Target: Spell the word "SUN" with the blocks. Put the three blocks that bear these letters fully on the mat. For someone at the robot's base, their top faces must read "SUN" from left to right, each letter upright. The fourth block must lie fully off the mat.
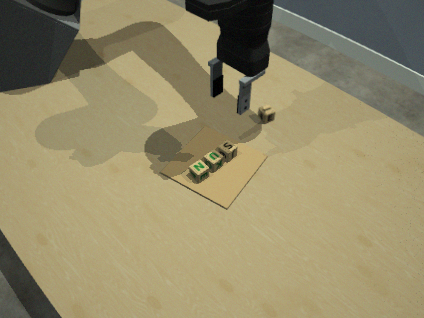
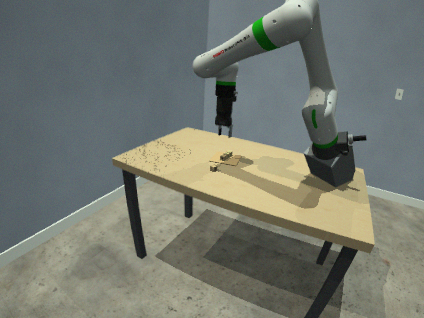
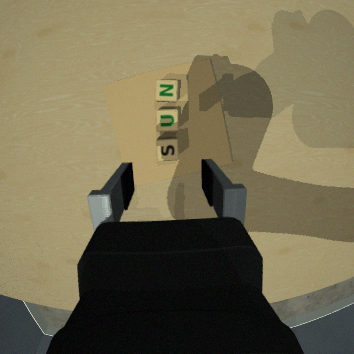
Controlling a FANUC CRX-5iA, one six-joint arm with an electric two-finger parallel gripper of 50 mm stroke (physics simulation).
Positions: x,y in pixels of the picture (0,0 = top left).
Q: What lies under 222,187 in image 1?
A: A mat.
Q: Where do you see a mat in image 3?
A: At 201,134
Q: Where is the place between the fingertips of my gripper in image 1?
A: At 229,102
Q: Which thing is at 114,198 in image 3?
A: My gripper.
